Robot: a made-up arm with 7 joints. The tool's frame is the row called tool. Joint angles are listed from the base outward. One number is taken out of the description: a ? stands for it. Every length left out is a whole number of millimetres.
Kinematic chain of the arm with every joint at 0, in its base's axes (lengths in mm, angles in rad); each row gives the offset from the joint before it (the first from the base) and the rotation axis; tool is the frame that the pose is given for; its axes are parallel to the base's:
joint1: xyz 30 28 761 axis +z
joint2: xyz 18 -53 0 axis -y
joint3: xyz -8 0 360 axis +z
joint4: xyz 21 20 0 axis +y
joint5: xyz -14 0 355 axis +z
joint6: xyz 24 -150 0 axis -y
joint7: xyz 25 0 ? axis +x
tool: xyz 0 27 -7
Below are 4 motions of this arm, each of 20 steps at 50 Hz.
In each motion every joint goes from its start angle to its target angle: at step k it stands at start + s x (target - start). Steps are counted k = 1, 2, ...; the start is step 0. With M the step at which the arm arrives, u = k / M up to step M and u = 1 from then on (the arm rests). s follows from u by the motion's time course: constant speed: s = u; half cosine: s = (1 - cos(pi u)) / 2; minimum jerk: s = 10 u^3 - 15 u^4 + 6 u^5.
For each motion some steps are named. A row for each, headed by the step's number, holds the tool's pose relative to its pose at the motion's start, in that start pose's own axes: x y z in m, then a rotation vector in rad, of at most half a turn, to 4 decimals.
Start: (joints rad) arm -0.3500 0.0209 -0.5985 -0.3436 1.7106 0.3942 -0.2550
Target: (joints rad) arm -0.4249 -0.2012 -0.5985 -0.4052 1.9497 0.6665 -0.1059
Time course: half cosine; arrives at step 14
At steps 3, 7, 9, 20:
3: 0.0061 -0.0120 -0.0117 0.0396 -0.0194 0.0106
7: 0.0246 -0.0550 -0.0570 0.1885 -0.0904 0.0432
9: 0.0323 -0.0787 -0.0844 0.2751 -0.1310 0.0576
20: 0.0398 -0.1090 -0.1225 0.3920 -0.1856 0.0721

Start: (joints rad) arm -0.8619 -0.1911 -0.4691 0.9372 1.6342 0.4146 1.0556
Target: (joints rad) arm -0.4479 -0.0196 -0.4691 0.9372 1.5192 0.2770 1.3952
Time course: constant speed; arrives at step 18
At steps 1, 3, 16, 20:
1: 0.0116 -0.0015 -0.0084 0.0133 0.0219 -0.0178
3: 0.0338 -0.0050 -0.0257 0.0397 0.0647 -0.0540
16: 0.1492 -0.0376 -0.1512 0.2045 0.3147 -0.3089
20: 0.1622 -0.0436 -0.1717 0.2283 0.3487 -0.3508

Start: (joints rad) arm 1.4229 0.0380 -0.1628 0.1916 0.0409 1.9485 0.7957
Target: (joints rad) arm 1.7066 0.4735 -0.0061 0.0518 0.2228 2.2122 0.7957
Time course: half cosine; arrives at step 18
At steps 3, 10, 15, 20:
3: -0.0039 0.0083 0.0175 0.0397 -0.0491 0.0298
10: -0.0566 0.0438 0.1499 0.3382 -0.4478 0.2418
15: -0.1094 0.0424 0.2273 0.5246 -0.7301 0.3647
20: -0.1208 0.0402 0.2408 0.5593 -0.7862 0.3868

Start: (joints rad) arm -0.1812 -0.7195 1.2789 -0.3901 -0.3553 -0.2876 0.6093
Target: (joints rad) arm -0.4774 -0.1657 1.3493 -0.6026 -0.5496 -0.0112 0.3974
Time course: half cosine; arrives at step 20
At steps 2, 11, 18, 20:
2: -0.0148 0.0044 -0.0043 -0.0105 -0.0227 0.0091
11: -0.3156 0.0771 -0.1741 -0.2580 -0.5304 0.1905
18: -0.4698 0.0963 -0.3617 -0.4452 -0.8837 0.2975
20: -0.4772 0.0966 -0.3744 -0.4569 -0.9051 0.3036

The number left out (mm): 154
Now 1 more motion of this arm.
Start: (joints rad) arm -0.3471 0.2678 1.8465 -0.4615 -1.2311 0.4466 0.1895
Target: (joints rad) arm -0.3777 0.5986 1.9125 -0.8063 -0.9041 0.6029 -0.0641
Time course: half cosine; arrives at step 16
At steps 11, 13, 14, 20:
11: -0.1621 -0.0216 0.0018 0.0779 -0.3364 0.3548
13: -0.1861 -0.0273 -0.0034 0.0947 -0.3988 0.4138
14: -0.1938 -0.0293 -0.0055 0.1006 -0.4198 0.4332
20: -0.2000 -0.0309 -0.0073 0.1057 -0.4371 0.4491

